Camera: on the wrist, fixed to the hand. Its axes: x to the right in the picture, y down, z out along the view.
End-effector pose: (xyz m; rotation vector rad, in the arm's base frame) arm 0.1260 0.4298 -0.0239 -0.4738 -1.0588 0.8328
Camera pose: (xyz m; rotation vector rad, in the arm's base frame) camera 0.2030 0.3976 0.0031 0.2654 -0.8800 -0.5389
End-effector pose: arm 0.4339 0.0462 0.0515 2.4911 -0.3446 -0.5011
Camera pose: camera 0.4739 0.1243 0.0537 2.3269 1.6781 -0.6751
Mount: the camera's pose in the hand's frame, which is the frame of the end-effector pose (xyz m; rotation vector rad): 0.0082 -0.0669 -0.0562 -0.0048 0.2395 -1.4884
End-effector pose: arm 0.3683 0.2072 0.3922 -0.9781 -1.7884 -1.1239
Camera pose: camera 0.3174 0.1358 0.3947 0.7327 -2.2068 -1.9142
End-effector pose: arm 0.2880 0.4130 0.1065 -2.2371 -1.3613 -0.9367
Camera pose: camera 0.2119 0.4160 0.1501 0.6607 2.6480 1.3759
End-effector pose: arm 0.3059 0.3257 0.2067 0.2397 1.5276 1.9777
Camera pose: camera 0.2957 0.2941 0.1255 -0.9170 1.1614 0.7832
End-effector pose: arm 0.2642 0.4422 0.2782 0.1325 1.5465 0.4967
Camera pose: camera 0.2240 0.3729 0.2425 -1.0518 1.4464 -0.6884
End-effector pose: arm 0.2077 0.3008 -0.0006 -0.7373 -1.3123 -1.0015
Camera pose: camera 0.1710 0.2214 -0.0073 0.5474 -1.5619 -2.1355
